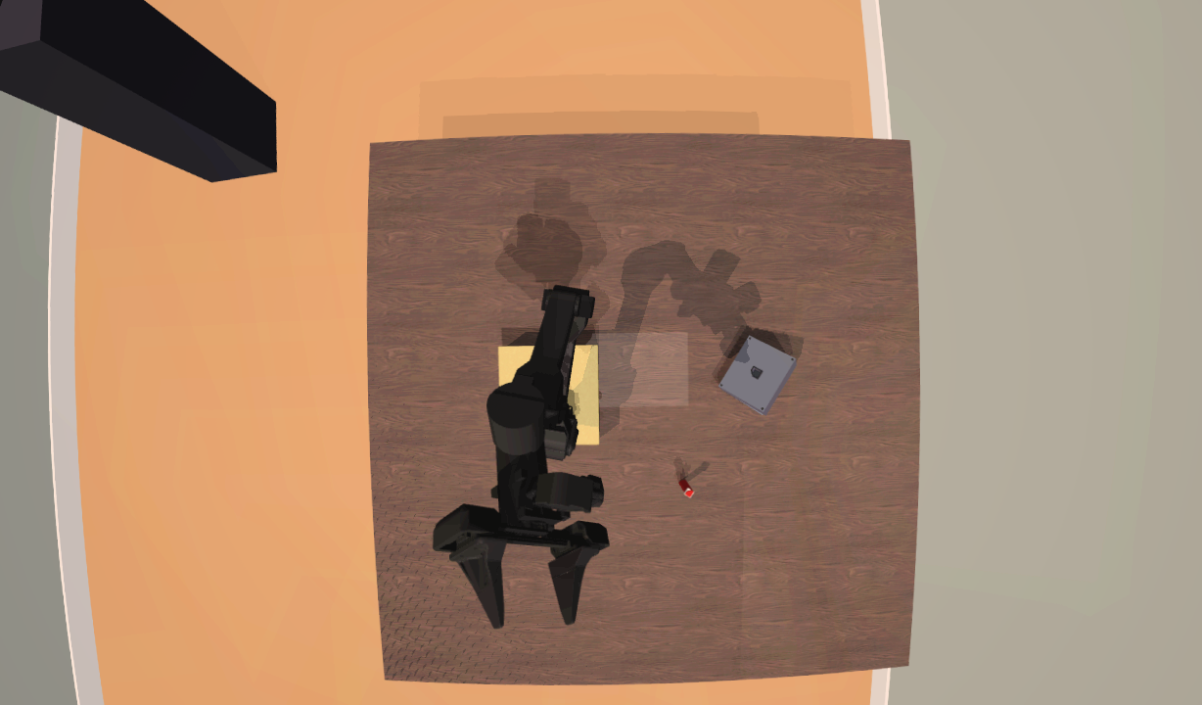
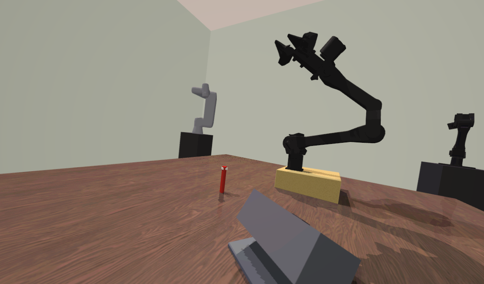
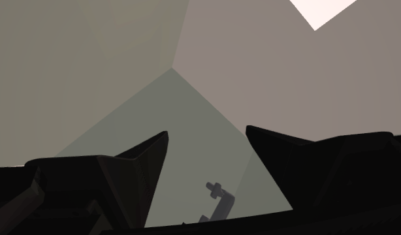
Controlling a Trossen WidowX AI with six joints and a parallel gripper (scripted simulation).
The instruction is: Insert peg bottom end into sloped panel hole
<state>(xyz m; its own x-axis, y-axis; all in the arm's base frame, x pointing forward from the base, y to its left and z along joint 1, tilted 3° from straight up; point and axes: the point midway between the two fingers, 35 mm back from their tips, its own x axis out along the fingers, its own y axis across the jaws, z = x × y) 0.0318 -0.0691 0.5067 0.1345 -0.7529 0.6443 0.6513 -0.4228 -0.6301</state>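
My gripper tip is 54 cm above the red square peg, 24 cm short of it and 6 cm to the left of it. Also, from my gripper tip: grey sloped panel: 55 cm below, 42 cm ahead, 17 cm to the left.
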